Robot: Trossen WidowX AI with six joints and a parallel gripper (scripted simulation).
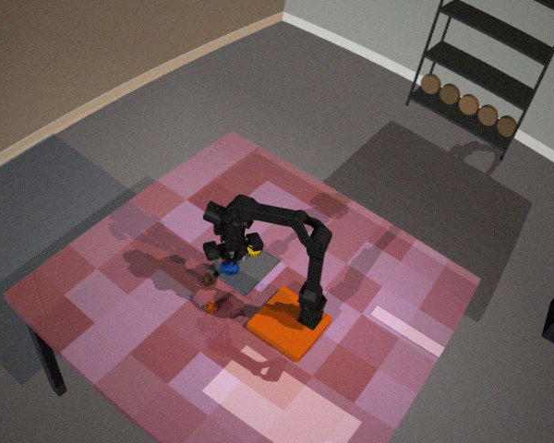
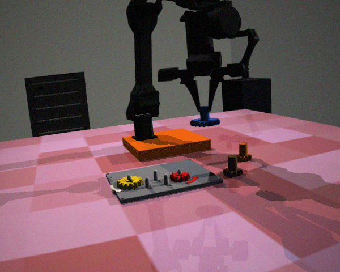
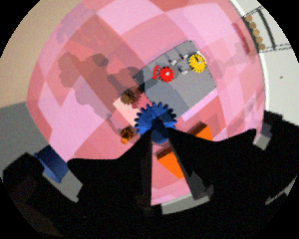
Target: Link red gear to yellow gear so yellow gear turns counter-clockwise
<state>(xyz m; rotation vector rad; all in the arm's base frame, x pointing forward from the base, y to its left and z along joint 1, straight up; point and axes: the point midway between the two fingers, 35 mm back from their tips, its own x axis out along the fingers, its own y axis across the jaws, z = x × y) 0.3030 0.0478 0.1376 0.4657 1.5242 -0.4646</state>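
Now: gripper tip 50 mm short of the red gear, 90 mm to the left of it and 120 mm above it. Round my gripper tip: yellow gear 20 mm ahead, 190 mm to the right, 120 mm below; blue gear 10 mm below.
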